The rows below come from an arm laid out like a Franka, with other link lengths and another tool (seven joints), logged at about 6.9 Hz.
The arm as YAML. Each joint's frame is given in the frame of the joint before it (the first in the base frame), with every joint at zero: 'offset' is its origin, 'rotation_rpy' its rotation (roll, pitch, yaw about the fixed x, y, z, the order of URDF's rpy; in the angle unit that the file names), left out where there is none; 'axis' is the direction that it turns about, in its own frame. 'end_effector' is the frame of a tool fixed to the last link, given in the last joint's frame.
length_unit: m
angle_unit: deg
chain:
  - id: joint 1
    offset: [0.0, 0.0, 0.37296]
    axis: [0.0, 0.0, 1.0]
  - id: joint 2
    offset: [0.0, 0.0, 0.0]
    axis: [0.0, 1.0, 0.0]
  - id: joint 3
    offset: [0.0, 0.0, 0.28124]
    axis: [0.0, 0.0, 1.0]
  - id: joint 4
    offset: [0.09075, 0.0, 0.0]
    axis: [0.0, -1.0, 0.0]
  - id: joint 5
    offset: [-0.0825, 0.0, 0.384]
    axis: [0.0, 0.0, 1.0]
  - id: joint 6
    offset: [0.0, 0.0, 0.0]
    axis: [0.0, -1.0, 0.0]
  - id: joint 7
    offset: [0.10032, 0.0, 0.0]
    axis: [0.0, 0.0, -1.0]
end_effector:
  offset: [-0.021, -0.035, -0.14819]
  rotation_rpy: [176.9, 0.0, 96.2]
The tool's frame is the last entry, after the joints.
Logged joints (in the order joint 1, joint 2, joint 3, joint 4, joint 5, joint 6, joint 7), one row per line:
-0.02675, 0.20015, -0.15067, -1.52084, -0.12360, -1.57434, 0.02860
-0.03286, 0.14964, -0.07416, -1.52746, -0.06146, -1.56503, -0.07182
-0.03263, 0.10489, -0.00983, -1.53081, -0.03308, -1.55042, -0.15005
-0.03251, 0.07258, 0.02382, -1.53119, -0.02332, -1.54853, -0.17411
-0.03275, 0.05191, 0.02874, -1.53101, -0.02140, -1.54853, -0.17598
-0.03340, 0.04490, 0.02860, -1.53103, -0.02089, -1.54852, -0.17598
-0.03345, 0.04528, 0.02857, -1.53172, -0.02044, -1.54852, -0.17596
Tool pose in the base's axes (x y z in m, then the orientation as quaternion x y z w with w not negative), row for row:
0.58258, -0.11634, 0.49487, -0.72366, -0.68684, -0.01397, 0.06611
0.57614, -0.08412, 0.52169, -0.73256, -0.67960, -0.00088, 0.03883
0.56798, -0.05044, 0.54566, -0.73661, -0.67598, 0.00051, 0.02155
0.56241, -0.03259, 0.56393, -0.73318, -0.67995, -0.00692, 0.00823
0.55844, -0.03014, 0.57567, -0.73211, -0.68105, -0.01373, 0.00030
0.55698, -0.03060, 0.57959, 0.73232, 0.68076, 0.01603, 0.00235
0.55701, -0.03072, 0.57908, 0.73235, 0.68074, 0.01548, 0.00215
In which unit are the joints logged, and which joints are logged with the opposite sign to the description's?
The joints are logged in radians. Opposite sign: joint 5, joint 6, joint 7.
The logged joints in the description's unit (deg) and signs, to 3 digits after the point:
-1.533, 11.468, -8.633, -87.138, 7.082, 90.203, -1.639
-1.883, 8.574, -4.249, -87.517, 3.521, 89.670, 4.115
-1.870, 6.010, -0.563, -87.709, 1.895, 88.833, 8.597
-1.863, 4.159, 1.365, -87.731, 1.336, 88.724, 9.976
-1.876, 2.974, 1.647, -87.720, 1.226, 88.724, 10.083
-1.914, 2.573, 1.639, -87.722, 1.197, 88.724, 10.083
-1.917, 2.594, 1.637, -87.761, 1.171, 88.724, 10.082

